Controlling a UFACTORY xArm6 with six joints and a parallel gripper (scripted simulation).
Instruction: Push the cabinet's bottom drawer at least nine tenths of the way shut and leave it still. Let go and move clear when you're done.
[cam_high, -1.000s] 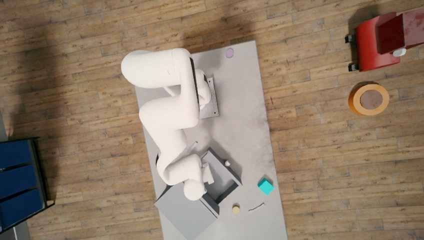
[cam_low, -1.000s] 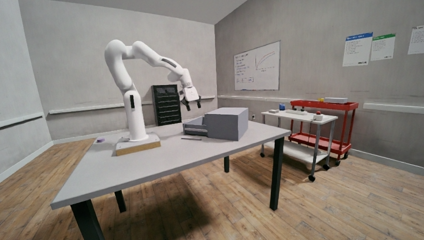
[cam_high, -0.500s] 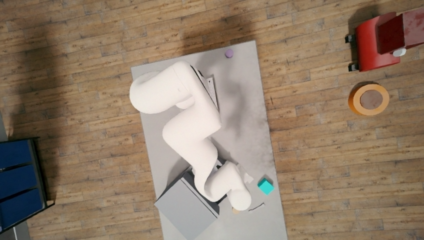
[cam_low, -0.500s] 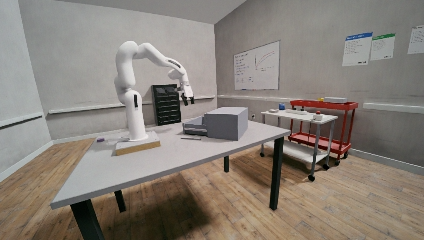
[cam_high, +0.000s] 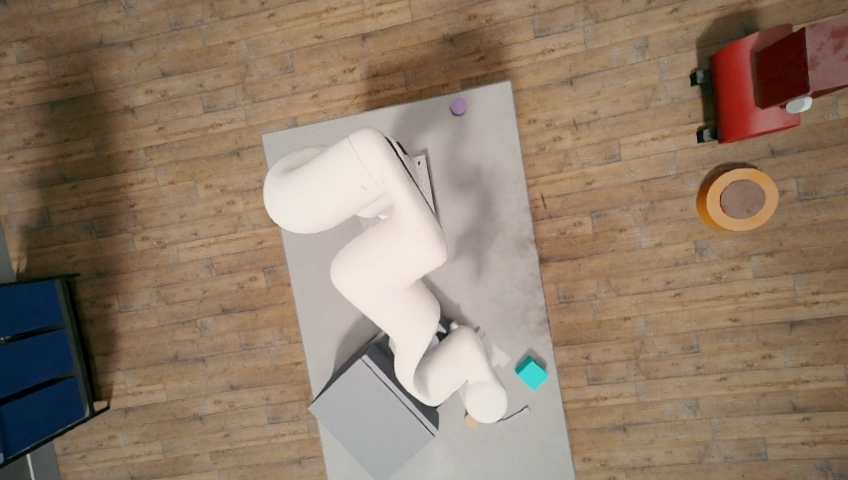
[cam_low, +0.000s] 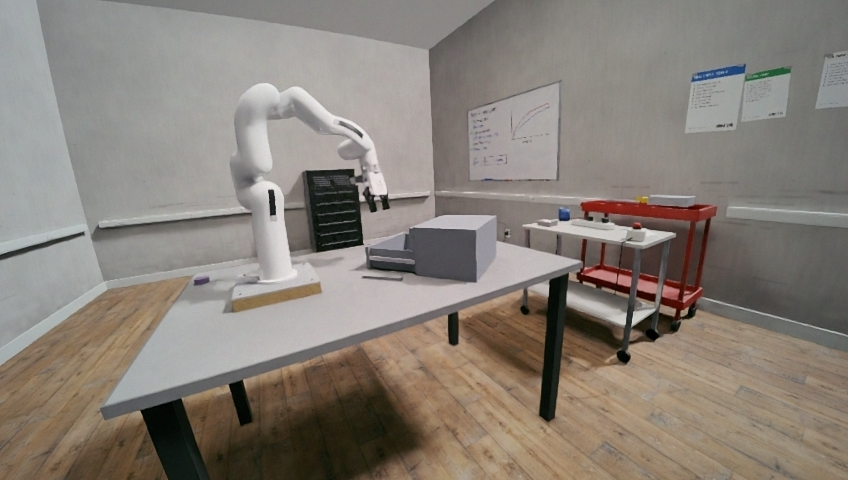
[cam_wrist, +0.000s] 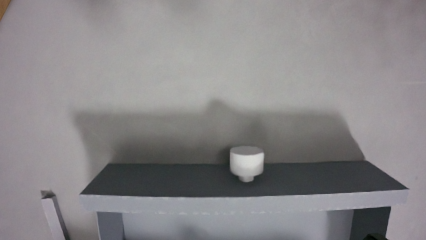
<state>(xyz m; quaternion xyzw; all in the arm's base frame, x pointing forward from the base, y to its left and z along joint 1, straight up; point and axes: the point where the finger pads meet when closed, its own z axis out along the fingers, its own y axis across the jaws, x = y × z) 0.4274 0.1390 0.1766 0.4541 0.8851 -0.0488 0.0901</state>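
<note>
My hand is 80 mm short of the drawer, 100 mm to the left of it and 190 mm above it. Also, from my hand: teal cube 200 mm ahead, 220 mm to the left, 200 mm below; then thin grey strip 100 mm behind, 240 mm to the right, 210 mm below; then grey cabinet 140 mm ahead, 190 mm to the right, 150 mm below.
</note>
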